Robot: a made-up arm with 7 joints. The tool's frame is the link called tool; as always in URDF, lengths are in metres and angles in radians. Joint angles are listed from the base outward. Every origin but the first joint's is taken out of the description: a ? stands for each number. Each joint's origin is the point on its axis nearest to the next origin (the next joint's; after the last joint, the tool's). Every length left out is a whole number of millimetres.
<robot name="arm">
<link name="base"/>
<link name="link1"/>
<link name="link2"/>
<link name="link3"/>
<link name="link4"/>
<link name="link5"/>
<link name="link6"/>
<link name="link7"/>
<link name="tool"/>
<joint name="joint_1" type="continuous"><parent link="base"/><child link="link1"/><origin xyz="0.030 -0.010 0.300"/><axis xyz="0 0 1"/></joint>
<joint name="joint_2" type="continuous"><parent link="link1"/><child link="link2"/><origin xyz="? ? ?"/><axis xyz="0 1 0"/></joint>
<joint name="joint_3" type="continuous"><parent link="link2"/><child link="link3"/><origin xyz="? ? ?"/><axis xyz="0 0 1"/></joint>
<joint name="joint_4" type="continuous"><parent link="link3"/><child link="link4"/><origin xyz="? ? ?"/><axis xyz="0 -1 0"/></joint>
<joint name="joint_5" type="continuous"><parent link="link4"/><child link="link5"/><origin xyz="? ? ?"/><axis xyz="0 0 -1"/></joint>
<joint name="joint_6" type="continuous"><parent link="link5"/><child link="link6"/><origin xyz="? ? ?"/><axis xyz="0 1 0"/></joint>
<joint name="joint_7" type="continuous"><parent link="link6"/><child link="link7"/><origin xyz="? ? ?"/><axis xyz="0 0 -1"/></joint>
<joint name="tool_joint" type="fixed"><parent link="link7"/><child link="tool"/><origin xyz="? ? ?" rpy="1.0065 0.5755 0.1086"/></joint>
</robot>
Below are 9 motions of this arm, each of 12 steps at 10 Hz.
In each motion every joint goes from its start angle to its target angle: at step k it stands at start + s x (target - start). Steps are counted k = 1, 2, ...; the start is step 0. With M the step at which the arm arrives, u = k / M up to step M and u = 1 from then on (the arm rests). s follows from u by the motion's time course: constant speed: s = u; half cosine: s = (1 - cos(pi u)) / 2; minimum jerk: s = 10 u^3 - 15 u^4 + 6 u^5.
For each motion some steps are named. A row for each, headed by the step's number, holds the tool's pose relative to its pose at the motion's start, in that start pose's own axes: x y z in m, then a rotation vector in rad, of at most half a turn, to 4 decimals.
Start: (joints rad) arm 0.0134 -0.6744 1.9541 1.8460 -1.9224 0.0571 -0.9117
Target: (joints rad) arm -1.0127 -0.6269 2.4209 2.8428 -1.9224 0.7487 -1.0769
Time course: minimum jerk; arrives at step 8
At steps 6, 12:
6: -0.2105 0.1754 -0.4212 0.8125 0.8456 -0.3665
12: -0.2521 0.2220 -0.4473 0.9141 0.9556 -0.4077

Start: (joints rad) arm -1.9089 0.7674 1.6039 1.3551 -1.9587 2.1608 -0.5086
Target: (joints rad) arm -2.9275 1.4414 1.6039 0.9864 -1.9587 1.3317 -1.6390
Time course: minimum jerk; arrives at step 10
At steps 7, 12:
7: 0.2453 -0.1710 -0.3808 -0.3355 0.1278 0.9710
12: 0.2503 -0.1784 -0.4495 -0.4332 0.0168 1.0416

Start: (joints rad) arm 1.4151 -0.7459 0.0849 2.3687 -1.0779 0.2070 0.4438
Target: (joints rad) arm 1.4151 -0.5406 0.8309 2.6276 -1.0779 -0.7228 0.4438
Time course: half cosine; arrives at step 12
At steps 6, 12:
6: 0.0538 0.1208 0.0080 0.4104 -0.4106 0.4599
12: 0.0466 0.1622 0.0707 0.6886 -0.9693 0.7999

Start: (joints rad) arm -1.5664 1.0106 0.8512 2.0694 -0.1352 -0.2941 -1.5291
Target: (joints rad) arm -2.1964 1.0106 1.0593 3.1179 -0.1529 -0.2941 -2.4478
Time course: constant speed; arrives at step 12
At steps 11, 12:
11: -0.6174 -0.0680 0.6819 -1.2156 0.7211 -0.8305
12: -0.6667 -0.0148 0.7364 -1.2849 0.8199 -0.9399

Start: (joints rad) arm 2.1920 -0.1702 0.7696 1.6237 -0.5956 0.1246 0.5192
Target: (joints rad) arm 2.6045 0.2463 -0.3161 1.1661 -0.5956 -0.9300 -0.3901
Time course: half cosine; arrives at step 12
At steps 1, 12:
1: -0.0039 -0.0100 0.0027 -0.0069 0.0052 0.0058
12: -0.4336 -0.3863 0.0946 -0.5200 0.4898 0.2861

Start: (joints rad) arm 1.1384 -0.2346 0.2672 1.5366 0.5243 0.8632 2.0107
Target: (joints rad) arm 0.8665 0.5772 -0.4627 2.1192 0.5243 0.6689 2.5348
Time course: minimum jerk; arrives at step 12
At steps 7, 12:
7: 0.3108 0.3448 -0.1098 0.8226 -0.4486 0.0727
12: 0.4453 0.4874 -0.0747 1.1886 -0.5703 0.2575

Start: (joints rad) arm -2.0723 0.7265 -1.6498 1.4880 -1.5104 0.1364 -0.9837
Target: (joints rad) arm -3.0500 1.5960 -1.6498 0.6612 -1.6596 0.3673 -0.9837
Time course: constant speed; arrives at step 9
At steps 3, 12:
3: 0.2059 0.1658 -0.1345 0.2306 0.3998 0.5050
12: 0.1806 0.6886 -0.2826 0.6677 1.0738 1.6480

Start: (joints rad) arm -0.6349 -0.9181 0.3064 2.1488 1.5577 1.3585 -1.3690
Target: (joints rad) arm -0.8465 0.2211 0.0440 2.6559 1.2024 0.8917 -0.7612
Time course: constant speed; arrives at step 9
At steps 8, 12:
8: -0.7064 -0.2380 0.1701 -0.2640 -0.7705 -1.0352
12: -0.8033 -0.2354 0.1573 -0.3154 -0.8421 -1.1569

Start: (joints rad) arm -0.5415 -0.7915 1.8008 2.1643 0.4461 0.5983 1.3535
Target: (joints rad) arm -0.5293 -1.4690 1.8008 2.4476 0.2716 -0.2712 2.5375
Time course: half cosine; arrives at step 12
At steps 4, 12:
4: -0.0988 -0.0659 -0.0513 0.2212 0.0159 0.0427
12: -0.4278 -0.3415 -0.0506 0.7423 0.3321 -0.4383

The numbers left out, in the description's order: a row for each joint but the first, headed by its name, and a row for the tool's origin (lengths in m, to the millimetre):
joint_2: -0.020 0.030 0.000
joint_3: 0.000 0.000 0.390
joint_4: 0.020 0.000 0.000
joint_5: 0.110 0.000 -0.490
joint_6: -0.010 0.020 0.000
joint_7: 0.050 0.000 -0.090
tool: 0.000 0.020 0.000

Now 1 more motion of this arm.
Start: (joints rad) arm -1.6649 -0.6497 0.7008 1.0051 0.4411 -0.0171 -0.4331
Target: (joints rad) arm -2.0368 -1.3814 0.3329 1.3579 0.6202 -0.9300 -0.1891
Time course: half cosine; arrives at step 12
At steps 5, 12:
5: 0.0380 0.1279 0.1733 -0.3907 -0.5505 0.3414
12: -0.0593 0.4928 0.2180 -0.8874 -1.2078 1.2984

